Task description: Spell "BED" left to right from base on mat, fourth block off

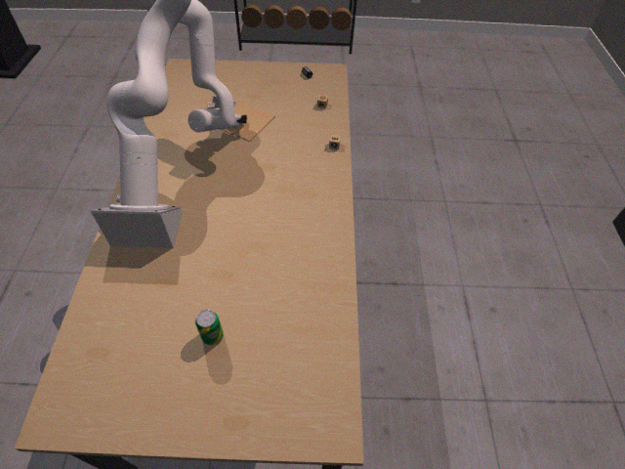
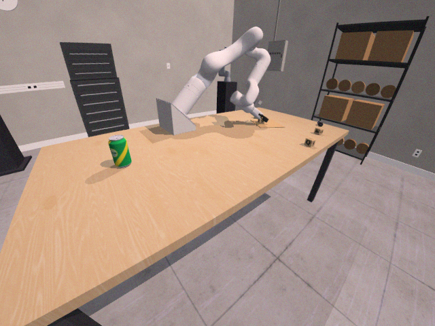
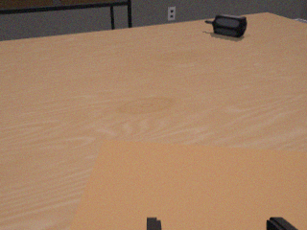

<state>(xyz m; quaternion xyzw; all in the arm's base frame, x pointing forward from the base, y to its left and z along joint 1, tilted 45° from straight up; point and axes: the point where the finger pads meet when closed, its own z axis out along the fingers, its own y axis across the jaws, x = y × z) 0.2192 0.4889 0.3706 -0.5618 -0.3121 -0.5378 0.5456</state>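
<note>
Right now the tan mat is 30 mm below my hand, 20 mm to the left of it and 20 mm ahead of it. From my hand the other things lie so: green can: 1000 mm to the right, 100 mm ahead, 30 mm above; wooden letter block: 360 mm ahead, 160 mm to the left, 10 mm below; small dark object: 410 mm to the left, 270 mm ahead, 20 mm below.
</note>
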